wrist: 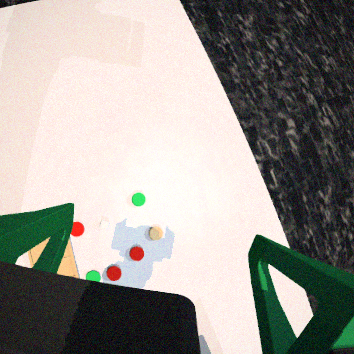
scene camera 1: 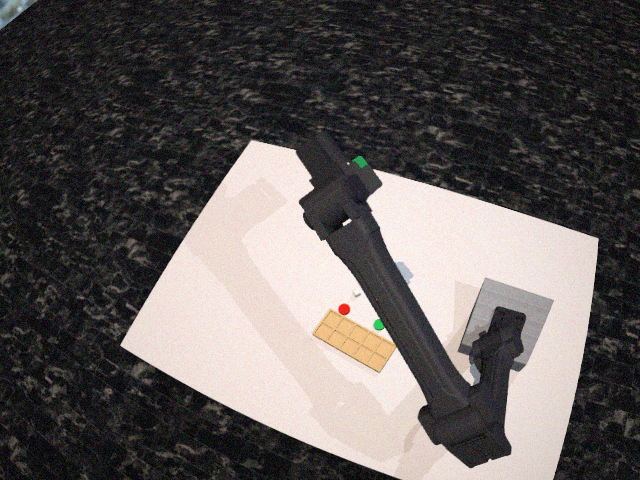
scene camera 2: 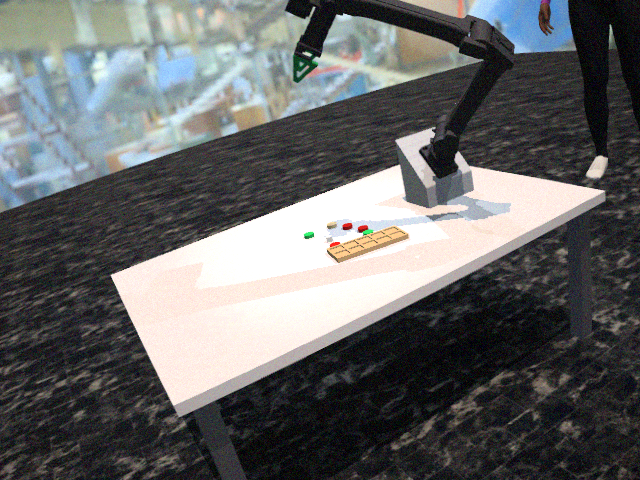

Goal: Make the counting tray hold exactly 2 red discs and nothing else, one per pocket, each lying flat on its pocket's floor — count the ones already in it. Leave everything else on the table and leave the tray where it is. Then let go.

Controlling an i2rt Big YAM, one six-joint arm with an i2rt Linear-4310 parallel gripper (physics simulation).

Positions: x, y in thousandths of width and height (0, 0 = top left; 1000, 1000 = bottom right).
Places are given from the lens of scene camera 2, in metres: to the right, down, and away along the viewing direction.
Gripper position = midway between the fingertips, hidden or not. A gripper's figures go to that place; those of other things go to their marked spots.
gripper (scene camera 2: 463, 159): -0.06, -0.44, 1.47
tan counting tray (scene camera 2: 598, 497): 0.18, 0.00, 1.57
